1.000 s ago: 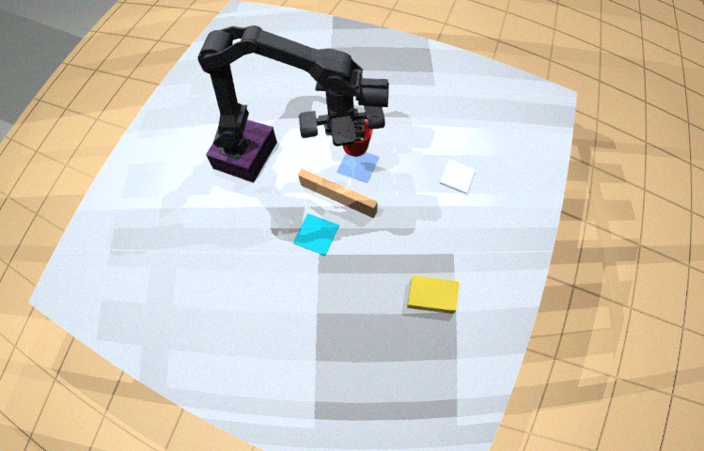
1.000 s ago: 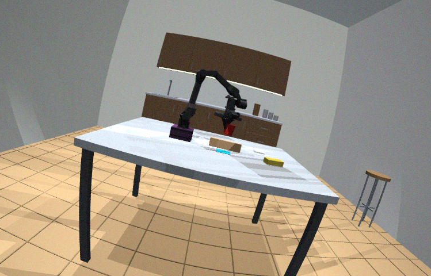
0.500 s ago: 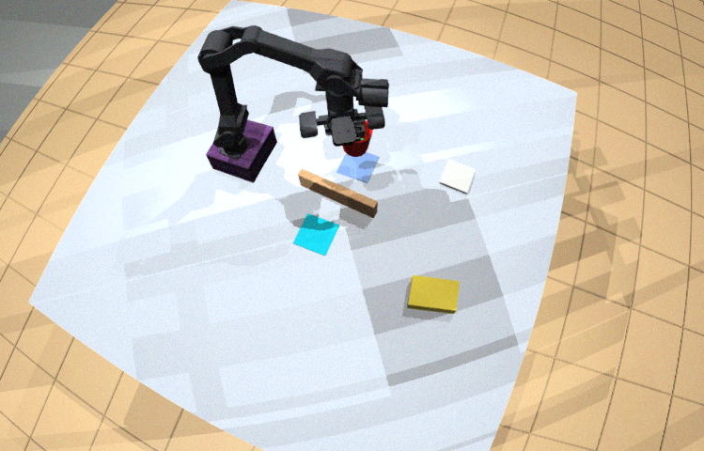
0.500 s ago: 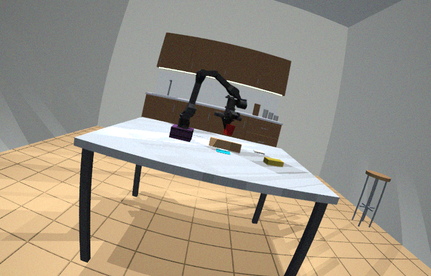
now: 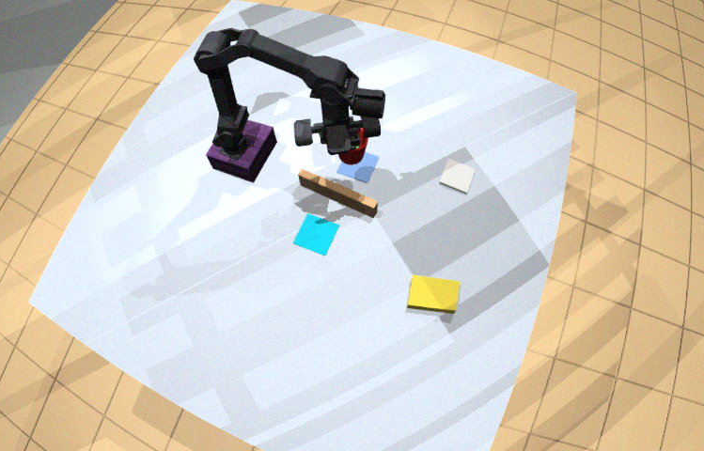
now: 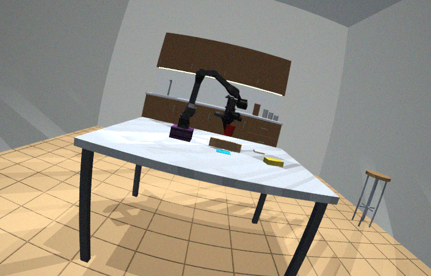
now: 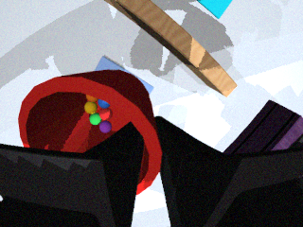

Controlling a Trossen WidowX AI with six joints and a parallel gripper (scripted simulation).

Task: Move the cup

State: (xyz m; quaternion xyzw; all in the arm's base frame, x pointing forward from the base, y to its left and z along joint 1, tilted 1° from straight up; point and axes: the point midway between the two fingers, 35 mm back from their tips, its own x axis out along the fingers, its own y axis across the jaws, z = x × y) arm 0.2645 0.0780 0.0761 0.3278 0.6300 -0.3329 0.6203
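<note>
Now: the cyan pad 17 cm to the right of my gripper tip, 12 cm below it and 2 cm ahead of it. From my gripper tip the other things lie so: light blue pad (12 cm below, 4 cm to the left, 3 cm ahead); then red cup (3 cm ahead, 2 cm to the left); then wooden bar (10 cm below, 7 cm to the right, 2 cm ahead).
</note>
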